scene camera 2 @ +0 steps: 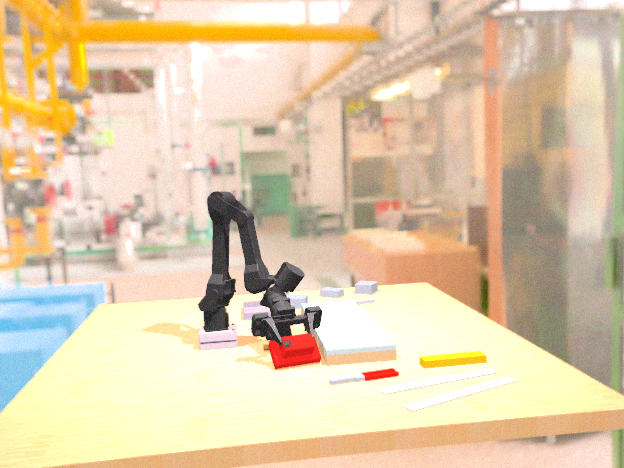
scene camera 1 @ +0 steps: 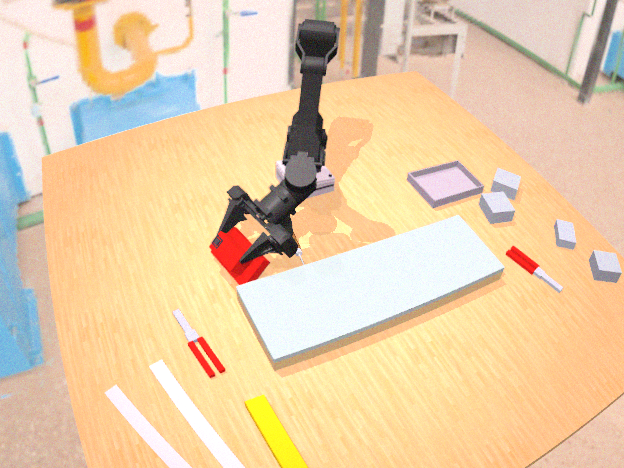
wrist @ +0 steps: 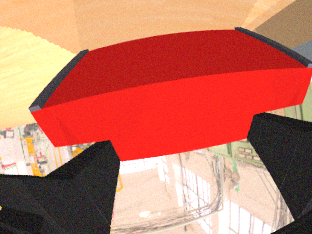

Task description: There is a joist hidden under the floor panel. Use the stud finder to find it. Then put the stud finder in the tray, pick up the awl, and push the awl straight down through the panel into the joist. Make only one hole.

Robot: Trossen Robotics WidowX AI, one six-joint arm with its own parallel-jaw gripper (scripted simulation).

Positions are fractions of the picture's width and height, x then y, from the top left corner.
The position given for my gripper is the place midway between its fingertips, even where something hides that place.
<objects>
My gripper shows in scene camera 2 (0.48,0.73), in scene camera 1 (0.37,0.53) and in the wrist view (0.58,0.54). A stud finder shows in scene camera 2 (0.48,0.75), in scene camera 1 (0.37,0.53) and in the wrist view (0.49,0.41).
</objects>
